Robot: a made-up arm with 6 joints. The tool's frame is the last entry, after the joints.
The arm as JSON. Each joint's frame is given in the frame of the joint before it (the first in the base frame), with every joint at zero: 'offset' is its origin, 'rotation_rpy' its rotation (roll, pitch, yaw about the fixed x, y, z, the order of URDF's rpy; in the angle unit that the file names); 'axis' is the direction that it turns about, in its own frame. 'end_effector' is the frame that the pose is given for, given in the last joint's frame.
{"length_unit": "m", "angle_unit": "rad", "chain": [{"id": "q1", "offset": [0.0, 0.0, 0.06], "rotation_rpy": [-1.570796, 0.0, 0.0], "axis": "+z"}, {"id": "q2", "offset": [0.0, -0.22, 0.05], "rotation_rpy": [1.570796, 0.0, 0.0], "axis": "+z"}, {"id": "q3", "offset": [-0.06, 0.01, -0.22], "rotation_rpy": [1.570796, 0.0, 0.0], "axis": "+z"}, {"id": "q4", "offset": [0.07, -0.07, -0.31], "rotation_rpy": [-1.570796, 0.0, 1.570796], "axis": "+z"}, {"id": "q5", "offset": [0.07, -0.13, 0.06], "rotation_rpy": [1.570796, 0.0, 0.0], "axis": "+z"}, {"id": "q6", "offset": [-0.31, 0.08, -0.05], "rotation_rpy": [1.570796, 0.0, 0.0], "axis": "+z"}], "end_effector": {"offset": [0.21, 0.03, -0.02], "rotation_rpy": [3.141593, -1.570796, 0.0]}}
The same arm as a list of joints. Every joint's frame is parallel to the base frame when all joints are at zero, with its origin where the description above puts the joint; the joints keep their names.
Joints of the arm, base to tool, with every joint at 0 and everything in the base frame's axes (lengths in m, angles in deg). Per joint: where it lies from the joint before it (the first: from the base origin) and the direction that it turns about. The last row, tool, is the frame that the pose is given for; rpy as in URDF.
q1: offset 0.0000 0.0000 0.0600 axis 0 1 0
q2: offset 0.0000 0.0500 0.2200 axis 0 0 1
q3: offset -0.0600 0.0100 -0.2200 axis 0 -1 0
q4: offset 0.0700 0.3100 -0.0700 axis -1 0 0
q5: offset -0.0600 -0.1300 0.0700 axis 0 -1 0
q6: offset -0.0800 0.0500 -0.3100 axis 1 0 0
tool: offset -0.0200 -0.0300 0.2100 rpy 0.00 0.00 0.00

